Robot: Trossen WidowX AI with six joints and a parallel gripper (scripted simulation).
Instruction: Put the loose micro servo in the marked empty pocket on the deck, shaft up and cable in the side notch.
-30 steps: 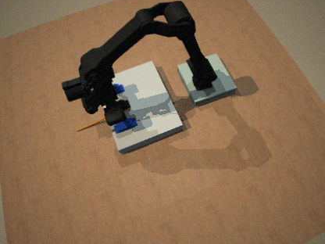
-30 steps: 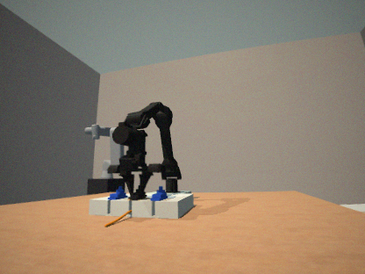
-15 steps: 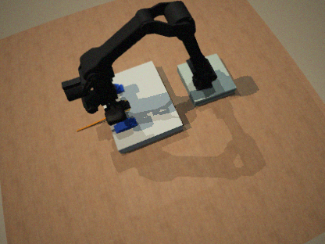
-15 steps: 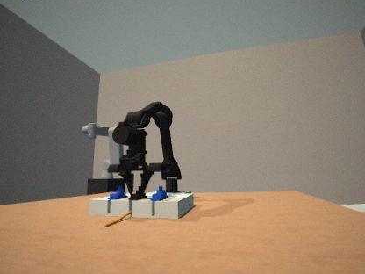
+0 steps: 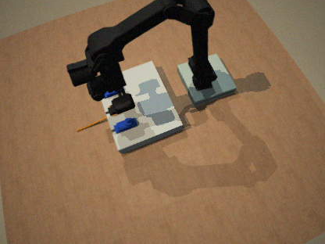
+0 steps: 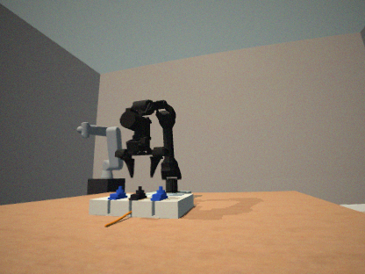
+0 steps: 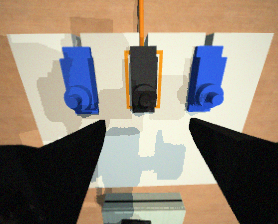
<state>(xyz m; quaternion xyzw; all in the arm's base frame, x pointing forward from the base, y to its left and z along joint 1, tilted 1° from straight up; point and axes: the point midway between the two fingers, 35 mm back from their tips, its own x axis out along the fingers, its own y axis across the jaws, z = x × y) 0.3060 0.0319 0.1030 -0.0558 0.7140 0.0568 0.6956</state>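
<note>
The white deck lies 8 cm behind my gripper tip, 1 cm to the right of it and 9 cm below it.
</note>
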